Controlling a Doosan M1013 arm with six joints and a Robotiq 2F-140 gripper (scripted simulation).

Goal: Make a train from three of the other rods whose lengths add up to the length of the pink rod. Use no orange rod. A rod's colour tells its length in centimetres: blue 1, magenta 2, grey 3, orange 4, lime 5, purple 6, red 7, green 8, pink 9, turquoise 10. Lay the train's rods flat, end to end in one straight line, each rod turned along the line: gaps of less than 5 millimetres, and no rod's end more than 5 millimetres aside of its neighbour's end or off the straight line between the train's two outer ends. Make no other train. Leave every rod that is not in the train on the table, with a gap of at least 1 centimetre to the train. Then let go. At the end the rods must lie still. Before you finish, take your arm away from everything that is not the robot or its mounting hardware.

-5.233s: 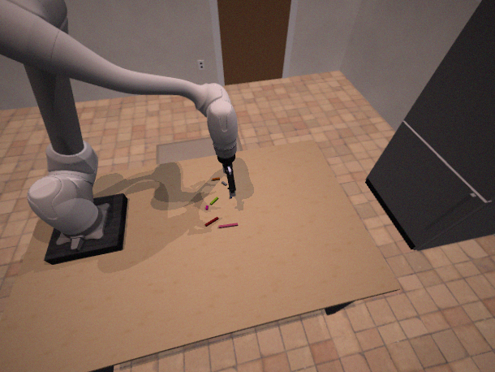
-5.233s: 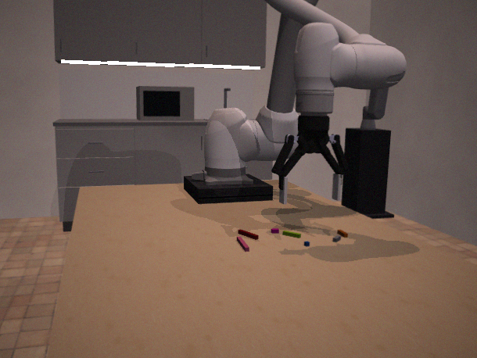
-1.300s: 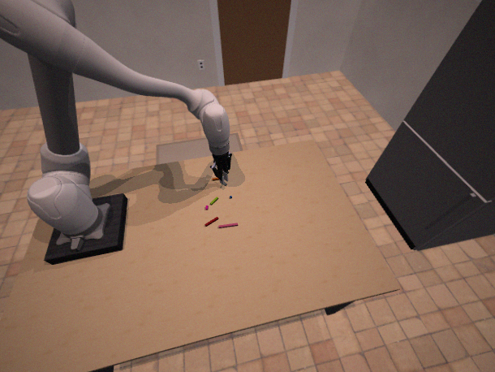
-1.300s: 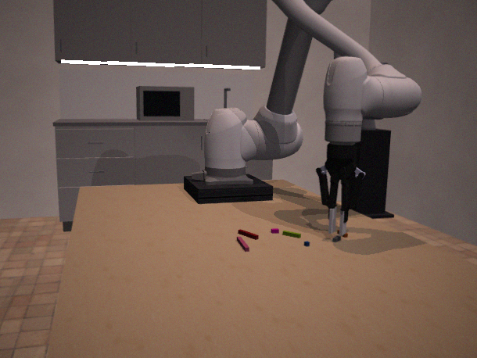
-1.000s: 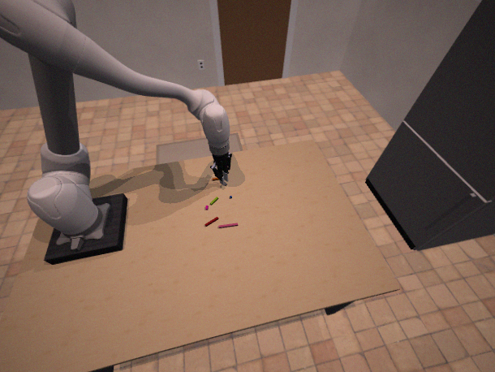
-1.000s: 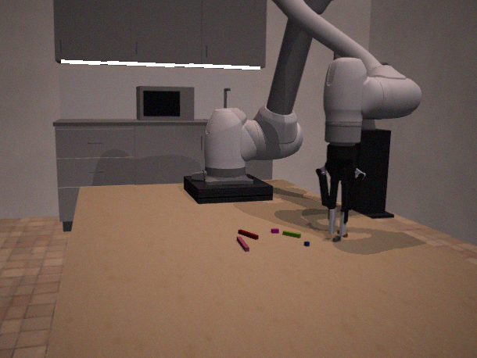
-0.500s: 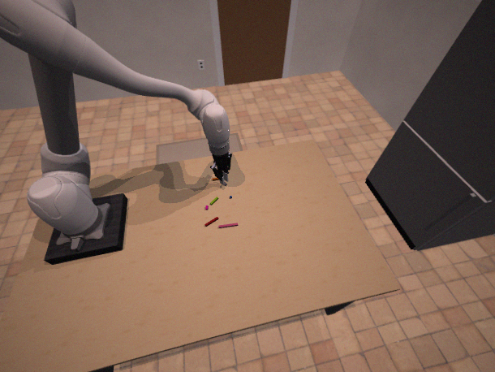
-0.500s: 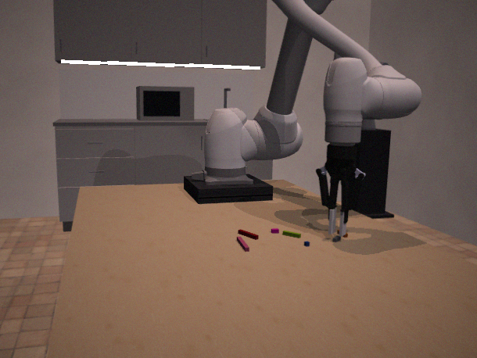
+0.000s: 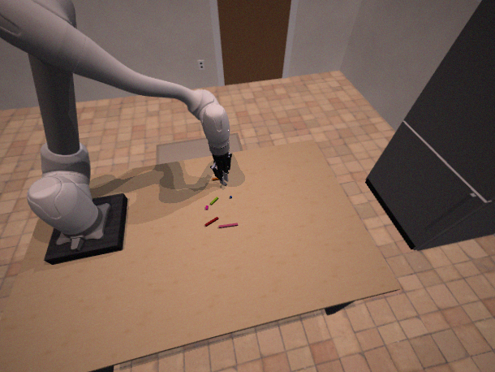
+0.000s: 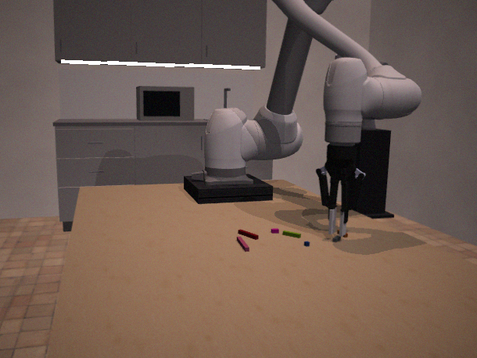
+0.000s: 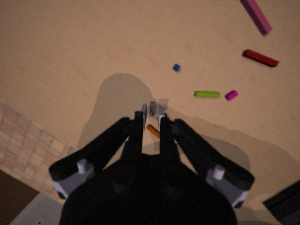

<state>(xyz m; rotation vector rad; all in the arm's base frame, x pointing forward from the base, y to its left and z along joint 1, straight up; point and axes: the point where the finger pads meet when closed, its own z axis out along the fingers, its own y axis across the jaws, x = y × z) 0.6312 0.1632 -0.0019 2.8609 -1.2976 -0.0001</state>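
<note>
My hand is 5 cm above the grey rod. Round my hand: blue rod: 9 cm to the right, 5 cm below, 2 cm ahead; lime rod: 10 cm to the right, 6 cm behind, 5 cm below; orange rod: 5 cm below, 4 cm to the left, 4 cm behind.
</note>
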